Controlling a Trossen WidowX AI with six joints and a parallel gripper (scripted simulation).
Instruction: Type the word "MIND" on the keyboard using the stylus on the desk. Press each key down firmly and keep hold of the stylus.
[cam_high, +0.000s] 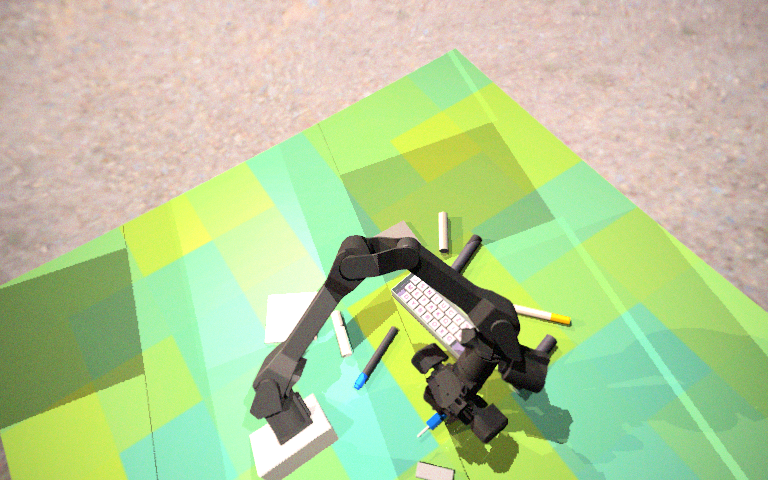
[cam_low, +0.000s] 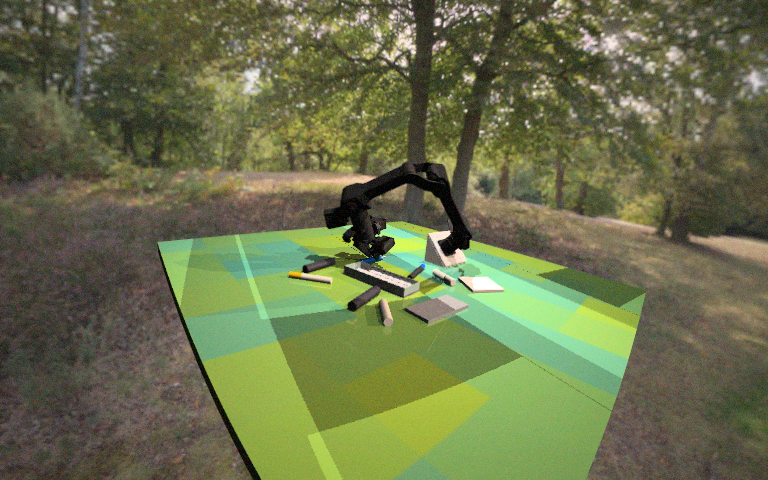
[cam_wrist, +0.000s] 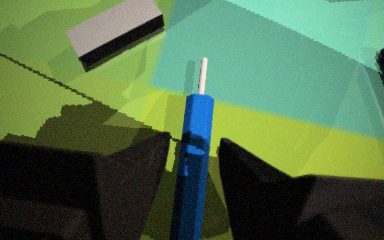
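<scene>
My gripper tip is now 110 mm short of the M key and 240 mm to the right of it. From my gripper tip the other things lie so: N key 130 mm ahead, 210 mm to the left; blue stylus 10 mm behind; white pad 120 mm behind, 340 mm to the left.
</scene>
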